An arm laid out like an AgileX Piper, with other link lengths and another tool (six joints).
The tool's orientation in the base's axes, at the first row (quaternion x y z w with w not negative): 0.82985, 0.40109, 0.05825, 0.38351
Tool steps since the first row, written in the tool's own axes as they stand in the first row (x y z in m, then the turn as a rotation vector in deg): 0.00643, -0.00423, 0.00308, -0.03, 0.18, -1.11; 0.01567, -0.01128, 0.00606, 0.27, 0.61, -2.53; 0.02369, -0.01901, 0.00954, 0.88, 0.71, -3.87; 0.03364, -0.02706, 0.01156, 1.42, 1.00, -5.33; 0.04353, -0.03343, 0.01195, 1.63, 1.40, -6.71; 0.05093, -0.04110, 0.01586, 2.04, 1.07, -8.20; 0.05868, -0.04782, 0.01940, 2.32, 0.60, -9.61; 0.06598, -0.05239, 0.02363, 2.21, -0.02, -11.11; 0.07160, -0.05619, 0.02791, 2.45, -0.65, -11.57; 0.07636, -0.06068, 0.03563, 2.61, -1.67, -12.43; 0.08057, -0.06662, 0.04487, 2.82, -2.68, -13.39
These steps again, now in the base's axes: 0.00294, 0.00438, -0.00640, -0.36, 0.56, 0.91; 0.00597, 0.01189, -0.01525, -0.46, 1.45, 2.13; 0.00796, 0.01850, -0.02466, -0.53, 2.63, 3.00; 0.01046, 0.02747, -0.03367, -0.58, 3.77, 4.11; 0.01330, 0.03671, -0.04038, -0.75, 4.58, 5.30; 0.01509, 0.04261, -0.04991, -1.28, 5.87, 6.03; 0.01755, 0.04861, -0.05861, -1.96, 7.09, 6.64; 0.02132, 0.05306, -0.06623, -3.02, 8.13, 7.29; 0.02447, 0.05598, -0.07301, -3.44, 8.81, 7.13; 0.02800, 0.05654, -0.08248, -4.31, 9.83, 7.00; 0.03087, 0.05636, -0.09388, -5.18, 10.93, 6.93
